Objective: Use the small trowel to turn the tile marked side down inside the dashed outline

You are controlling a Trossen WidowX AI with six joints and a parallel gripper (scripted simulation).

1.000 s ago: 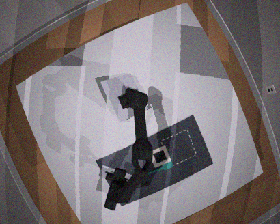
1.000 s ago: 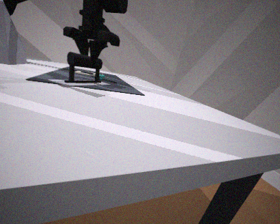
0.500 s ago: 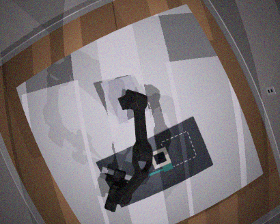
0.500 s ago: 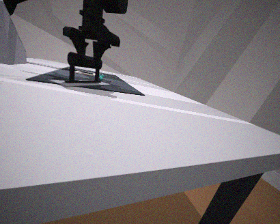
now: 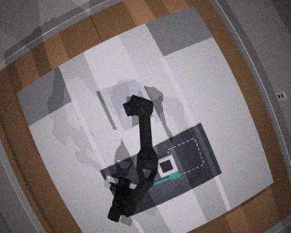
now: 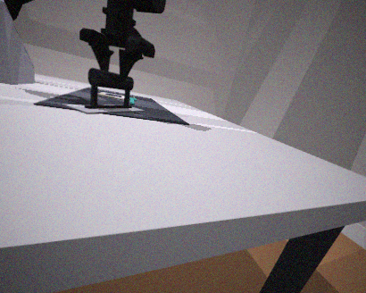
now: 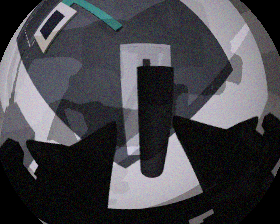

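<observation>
The trowel is 4 cm below my gripper tip and 2 cm ahead of it. The rest, counted from my gripper tip: tile 27 cm to the left, 7 cm below, 1 cm behind; dark mat 23 cm to the left, 9 cm below, 2 cm ahead.
</observation>
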